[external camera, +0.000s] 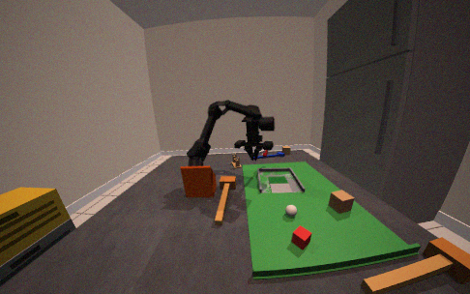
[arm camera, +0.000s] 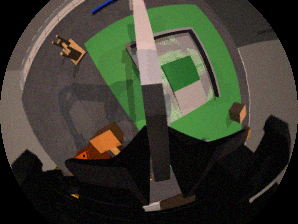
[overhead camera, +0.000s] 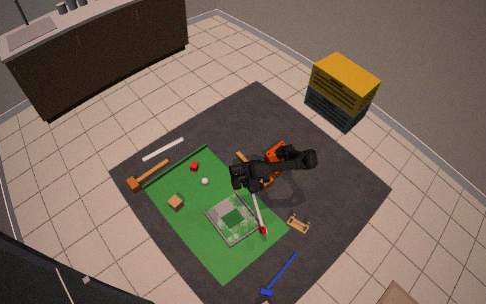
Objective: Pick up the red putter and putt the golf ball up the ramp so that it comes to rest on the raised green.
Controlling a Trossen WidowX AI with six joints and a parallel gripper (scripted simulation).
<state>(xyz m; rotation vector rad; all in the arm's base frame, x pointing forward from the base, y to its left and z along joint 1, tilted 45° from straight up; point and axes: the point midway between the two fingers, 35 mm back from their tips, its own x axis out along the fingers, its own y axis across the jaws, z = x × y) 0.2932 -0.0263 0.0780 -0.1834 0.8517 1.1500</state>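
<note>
Right now the red putter is 5 cm ahead of my gripper tip and 10 cm to the left of it. From my gripper tip the other things lie so: white golf ball (9 cm ahead, 25 cm to the right, 12 cm below); small wooden frame (8 cm behind, 30 cm to the left, 11 cm below); green mat (18 cm ahead, 10 cm to the right, 14 cm below).
</note>
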